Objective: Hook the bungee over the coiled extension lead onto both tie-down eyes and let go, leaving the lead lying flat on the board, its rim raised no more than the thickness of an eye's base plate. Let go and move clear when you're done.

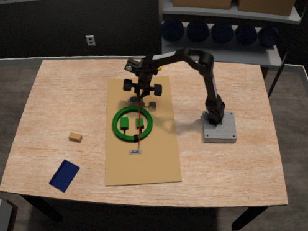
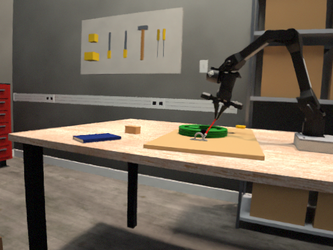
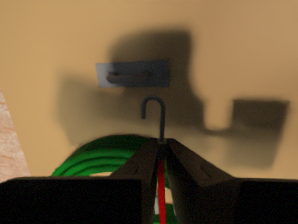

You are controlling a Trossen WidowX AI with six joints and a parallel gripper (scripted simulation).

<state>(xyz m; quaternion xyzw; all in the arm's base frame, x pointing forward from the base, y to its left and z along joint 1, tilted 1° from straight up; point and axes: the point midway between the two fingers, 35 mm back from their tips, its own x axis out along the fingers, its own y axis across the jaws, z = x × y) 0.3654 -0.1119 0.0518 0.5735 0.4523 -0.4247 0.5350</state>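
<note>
Right now my hand is 40 mm short of the coiled extension lead, 130 mm to the right of it and 70 mm above it. The rest, counted from my hand: tan block 320 mm ahead, 200 mm to the left, 80 mm below; yellow disc 90 mm behind, 270 mm to the right, 90 mm below; blue book 350 mm ahead, 400 mm to the left, 90 mm below.
</note>
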